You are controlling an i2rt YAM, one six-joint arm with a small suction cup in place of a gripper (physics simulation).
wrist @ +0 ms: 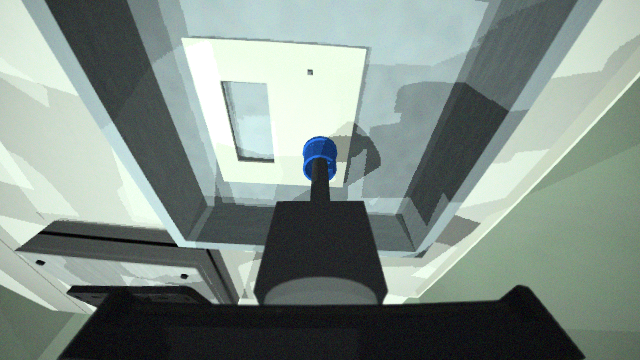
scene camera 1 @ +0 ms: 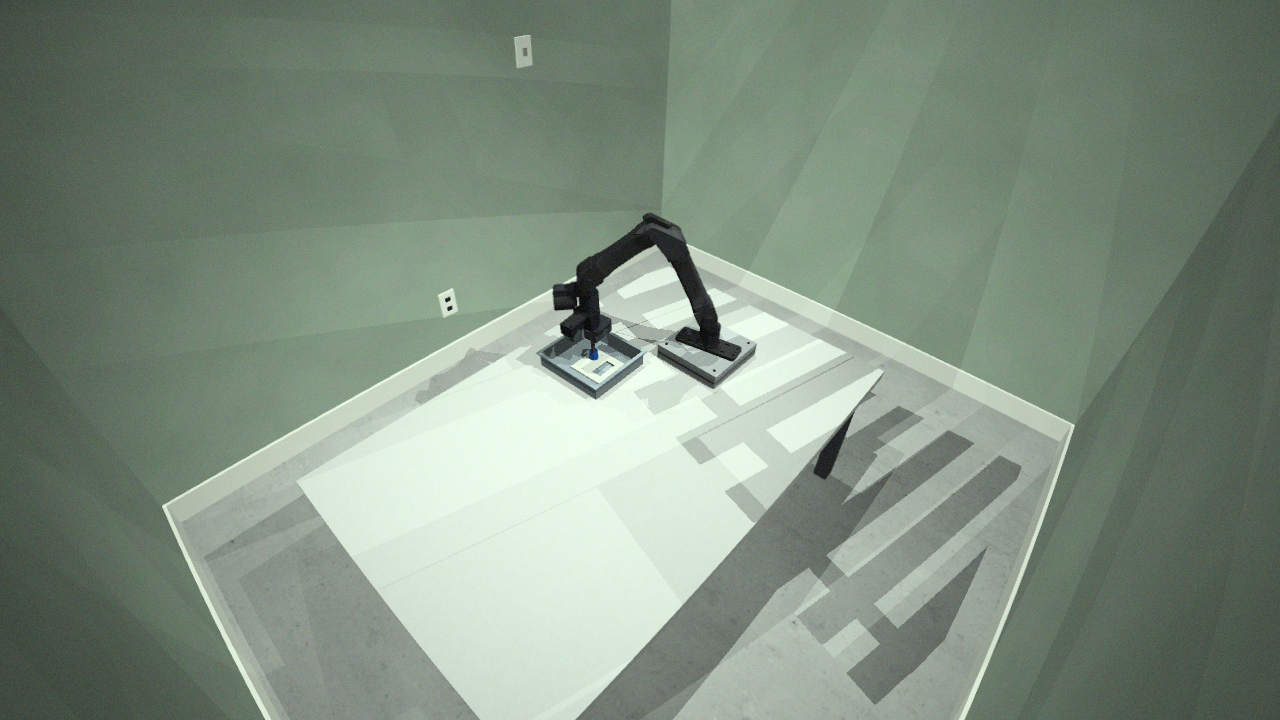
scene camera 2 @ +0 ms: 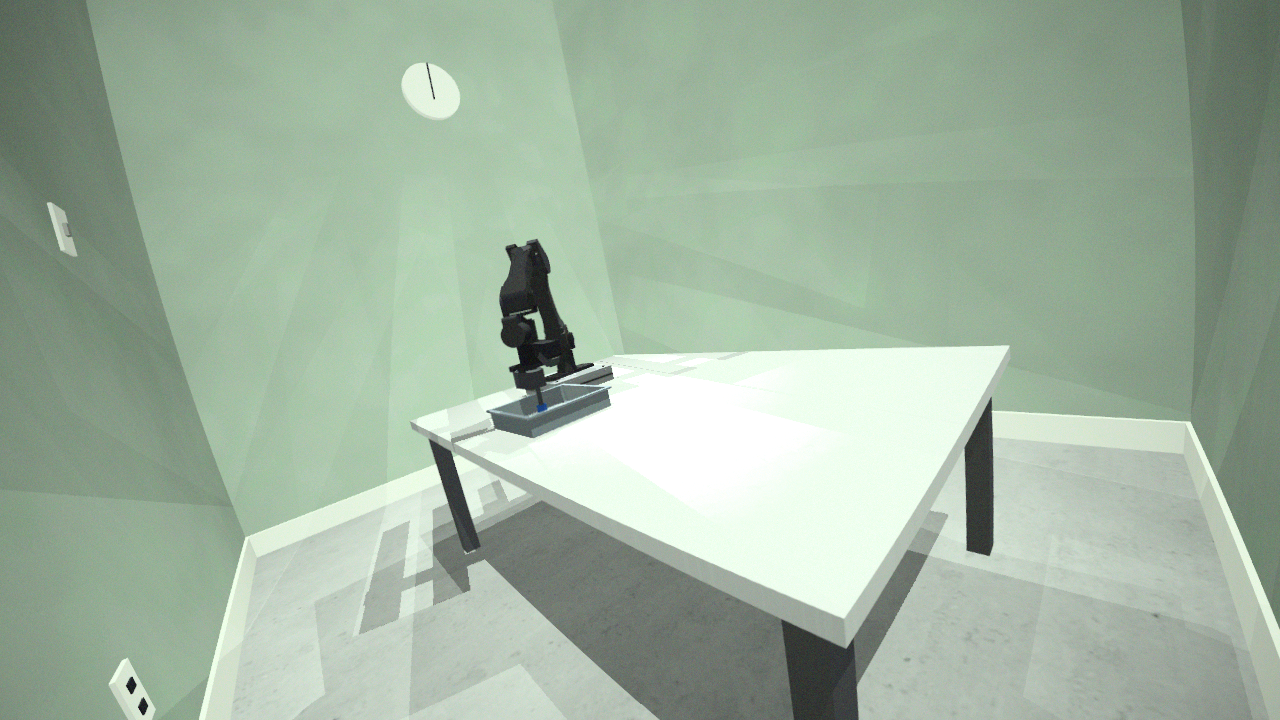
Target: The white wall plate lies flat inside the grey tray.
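The white wall plate [scene camera 1: 587, 369] [wrist: 301, 107], with a rectangular opening and a small screw hole, lies flat on the floor of the grey tray [scene camera 1: 566, 376] [scene camera 2: 526, 423] [wrist: 168, 161]. It sits toward the tray's left side in the wrist view. My blue suction cup [scene camera 1: 593, 353] [scene camera 2: 542, 407] [wrist: 319, 157] stands inside the tray over the plate's near right part. I cannot tell whether it touches the plate. In scene camera 2 the tray wall hides the plate.
The arm's grey base plate [scene camera 1: 706, 355] sits right beside the tray, near the far corner of the white table [scene camera 1: 495, 500] [scene camera 2: 745, 465]. The tray's walls enclose the cup on all sides. The table edge runs just past the tray.
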